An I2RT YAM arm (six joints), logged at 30 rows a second.
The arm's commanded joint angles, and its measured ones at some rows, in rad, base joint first. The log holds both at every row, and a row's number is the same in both.
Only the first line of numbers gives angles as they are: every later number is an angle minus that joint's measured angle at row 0.
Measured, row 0:
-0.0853, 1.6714, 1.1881, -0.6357, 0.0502, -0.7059
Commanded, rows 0 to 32:
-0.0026, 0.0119, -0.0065, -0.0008, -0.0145, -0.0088
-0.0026, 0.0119, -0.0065, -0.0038, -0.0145, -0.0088
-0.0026, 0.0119, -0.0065, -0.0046, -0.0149, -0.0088
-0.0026, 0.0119, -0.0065, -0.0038, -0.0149, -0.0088
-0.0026, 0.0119, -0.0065, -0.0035, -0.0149, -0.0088
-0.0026, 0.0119, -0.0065, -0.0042, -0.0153, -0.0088
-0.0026, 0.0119, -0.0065, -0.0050, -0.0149, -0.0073
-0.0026, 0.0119, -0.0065, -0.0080, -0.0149, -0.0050
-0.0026, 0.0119, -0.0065, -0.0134, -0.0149, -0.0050
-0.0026, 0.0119, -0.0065, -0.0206, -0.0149, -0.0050
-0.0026, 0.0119, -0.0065, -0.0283, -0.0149, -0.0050
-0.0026, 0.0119, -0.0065, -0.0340, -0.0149, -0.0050
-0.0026, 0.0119, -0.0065, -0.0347, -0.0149, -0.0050
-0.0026, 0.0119, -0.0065, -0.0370, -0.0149, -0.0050
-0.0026, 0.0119, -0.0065, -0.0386, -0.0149, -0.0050
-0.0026, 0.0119, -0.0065, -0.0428, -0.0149, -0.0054
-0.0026, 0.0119, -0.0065, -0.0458, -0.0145, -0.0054
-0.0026, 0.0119, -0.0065, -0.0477, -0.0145, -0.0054
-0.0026, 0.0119, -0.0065, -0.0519, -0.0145, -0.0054
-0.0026, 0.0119, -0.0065, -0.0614, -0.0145, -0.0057
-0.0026, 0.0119, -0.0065, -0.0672, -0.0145, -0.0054
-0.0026, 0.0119, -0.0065, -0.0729, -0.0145, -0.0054
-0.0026, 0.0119, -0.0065, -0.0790, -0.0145, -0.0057
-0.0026, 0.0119, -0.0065, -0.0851, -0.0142, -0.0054
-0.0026, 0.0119, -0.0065, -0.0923, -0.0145, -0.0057
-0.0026, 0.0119, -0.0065, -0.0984, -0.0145, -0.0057
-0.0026, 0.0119, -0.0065, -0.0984, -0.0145, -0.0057
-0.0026, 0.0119, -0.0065, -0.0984, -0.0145, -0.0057
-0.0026, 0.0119, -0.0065, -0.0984, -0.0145, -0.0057
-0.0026, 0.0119, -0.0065, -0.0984, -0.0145, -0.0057
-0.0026, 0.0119, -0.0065, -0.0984, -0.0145, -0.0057
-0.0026, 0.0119, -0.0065, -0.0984, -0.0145, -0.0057
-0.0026, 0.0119, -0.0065, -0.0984, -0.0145, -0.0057
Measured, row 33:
0.0000, 0.0012, -0.0023, -0.1007, 0.0000, -0.0103
